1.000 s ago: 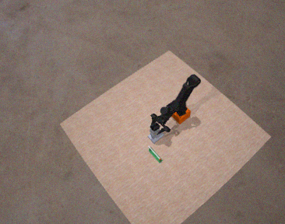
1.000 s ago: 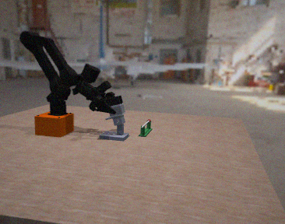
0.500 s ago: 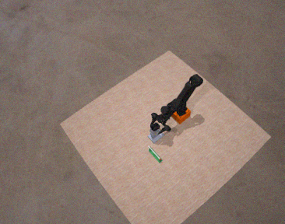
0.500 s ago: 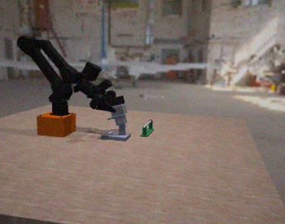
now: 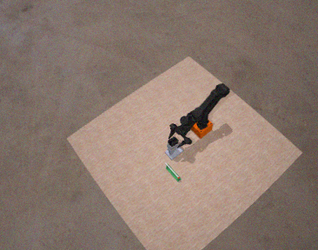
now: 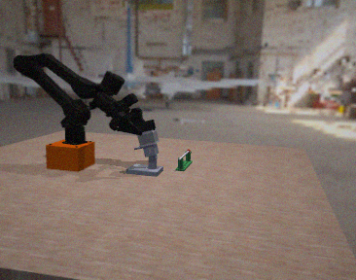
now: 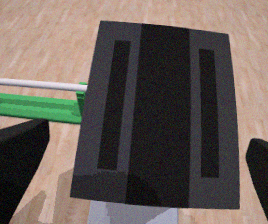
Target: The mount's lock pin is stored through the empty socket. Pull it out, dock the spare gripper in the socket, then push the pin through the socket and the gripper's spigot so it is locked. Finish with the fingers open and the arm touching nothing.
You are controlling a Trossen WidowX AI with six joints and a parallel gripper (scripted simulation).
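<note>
My gripper tip is now 20 mm above the spare gripper and 10 mm short of it. The rest, counted from my gripper tip: green cradle: 150 mm to the left, 120 mm below, 80 mm ahead; mount: 90 mm below, 10 mm ahead.
</note>
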